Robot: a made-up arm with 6 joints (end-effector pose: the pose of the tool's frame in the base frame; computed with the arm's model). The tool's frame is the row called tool. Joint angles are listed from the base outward.
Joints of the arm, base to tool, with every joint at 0 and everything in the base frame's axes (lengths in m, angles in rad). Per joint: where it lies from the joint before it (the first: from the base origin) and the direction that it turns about. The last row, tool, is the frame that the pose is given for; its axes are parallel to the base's.
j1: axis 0 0 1 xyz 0 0 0.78
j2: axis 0 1 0 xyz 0.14 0 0
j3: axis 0 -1 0 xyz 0 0 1.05
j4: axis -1 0 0 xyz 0 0 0.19
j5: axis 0 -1 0 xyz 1.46 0 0
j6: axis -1 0 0 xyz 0.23 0 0
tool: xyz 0 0 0
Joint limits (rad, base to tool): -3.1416..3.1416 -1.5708..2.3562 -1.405..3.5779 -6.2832..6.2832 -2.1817..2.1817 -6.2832..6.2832
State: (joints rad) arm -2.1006 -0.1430 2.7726 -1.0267 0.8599 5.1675
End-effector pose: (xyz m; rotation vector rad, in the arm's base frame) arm 0.7009 1.4919 1.9070 -0.9170 -0.7244 1.7149
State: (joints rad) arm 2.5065 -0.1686 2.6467 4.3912 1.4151 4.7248
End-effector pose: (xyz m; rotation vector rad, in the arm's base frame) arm 1.3281 -0.7109 2.1825 -0.1260 -0.4579 0.8159
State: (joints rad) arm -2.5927 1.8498 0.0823 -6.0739 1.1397 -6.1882
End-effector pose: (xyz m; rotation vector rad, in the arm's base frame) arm -1.0284 -0.6799 -1.1123 0.7058 0.3509 -2.2502
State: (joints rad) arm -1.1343 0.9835 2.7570 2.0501 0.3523 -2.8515
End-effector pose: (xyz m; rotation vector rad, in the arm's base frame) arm 0.2864 -0.4473 2.9725 -0.4337 -1.3115 -0.1160
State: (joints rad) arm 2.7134 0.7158 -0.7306 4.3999 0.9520 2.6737
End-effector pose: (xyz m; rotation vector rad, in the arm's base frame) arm -0.9795 0.6431 0.0076 -2.4865 -0.9135 1.1700
